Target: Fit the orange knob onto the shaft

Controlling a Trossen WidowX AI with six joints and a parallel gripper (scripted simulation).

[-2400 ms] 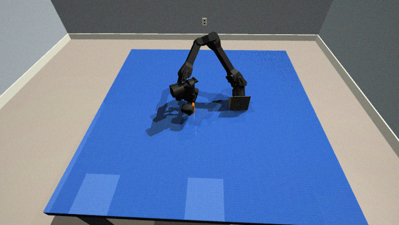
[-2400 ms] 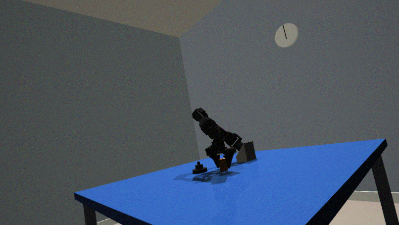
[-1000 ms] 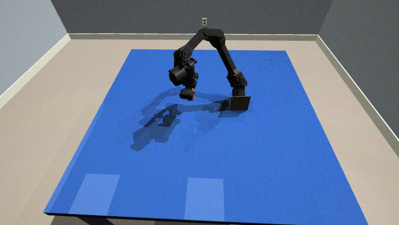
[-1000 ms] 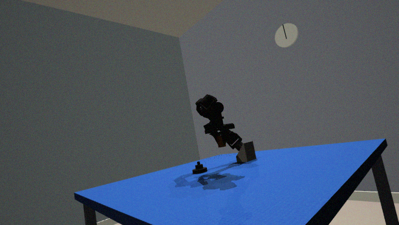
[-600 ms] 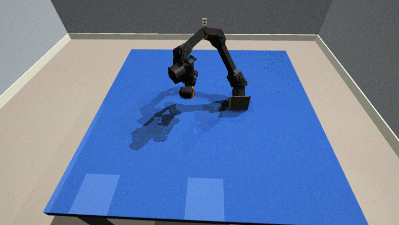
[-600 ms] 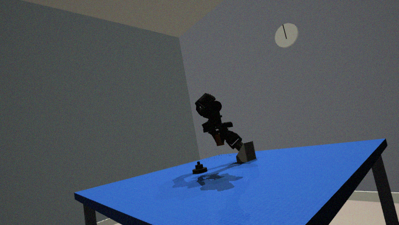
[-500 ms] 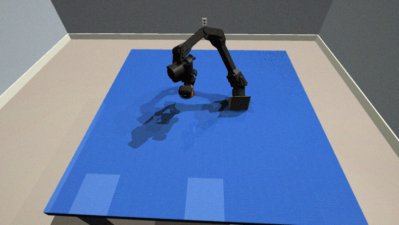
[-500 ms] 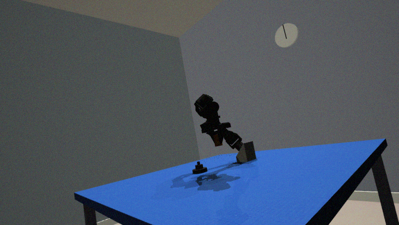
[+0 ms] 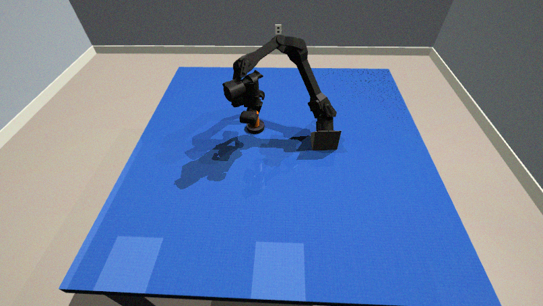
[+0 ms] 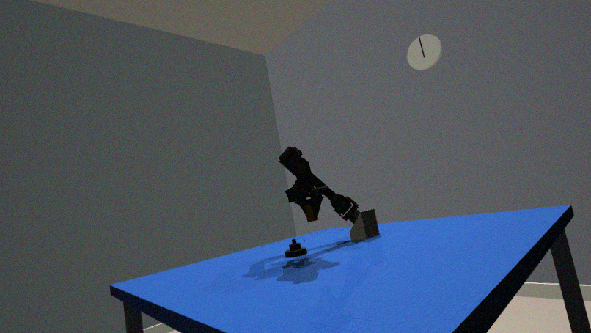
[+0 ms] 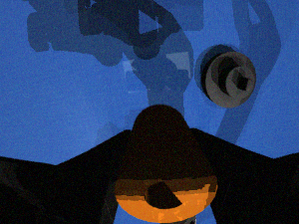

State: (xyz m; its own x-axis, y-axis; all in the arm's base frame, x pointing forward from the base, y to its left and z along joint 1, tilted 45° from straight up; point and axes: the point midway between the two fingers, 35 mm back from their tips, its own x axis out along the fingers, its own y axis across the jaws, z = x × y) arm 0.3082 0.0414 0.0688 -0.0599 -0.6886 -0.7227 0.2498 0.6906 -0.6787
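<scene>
Now: the dark round pedestal 11 cm to the right of my gripper tip and 10 cm below it. From my gripper tip the other things lie so: orange knob 2 cm above.
</scene>
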